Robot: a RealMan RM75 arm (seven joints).
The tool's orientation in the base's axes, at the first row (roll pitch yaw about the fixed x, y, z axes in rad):
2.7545, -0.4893, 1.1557
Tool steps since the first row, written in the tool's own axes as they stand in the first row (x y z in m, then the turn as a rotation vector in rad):
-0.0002, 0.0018, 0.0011, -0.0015, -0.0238, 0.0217
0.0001, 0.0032, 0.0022, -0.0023, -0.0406, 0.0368
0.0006, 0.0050, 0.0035, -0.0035, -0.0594, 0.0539
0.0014, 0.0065, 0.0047, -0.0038, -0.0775, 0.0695
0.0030, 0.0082, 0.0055, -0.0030, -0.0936, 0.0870
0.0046, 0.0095, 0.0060, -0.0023, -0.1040, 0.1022
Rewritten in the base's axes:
0.0019, -0.0009, -0.0004, -0.0077, 0.0169, -0.0264
0.0037, -0.0011, -0.0007, -0.0131, 0.0289, -0.0447
0.0059, -0.0013, -0.0009, -0.0192, 0.0423, -0.0655
0.0080, -0.0012, -0.0010, -0.0253, 0.0556, -0.0844
0.0103, -0.0006, -0.0004, -0.0284, 0.0691, -0.1037
0.0121, 0.0001, 0.0004, -0.0283, 0.0790, -0.1193

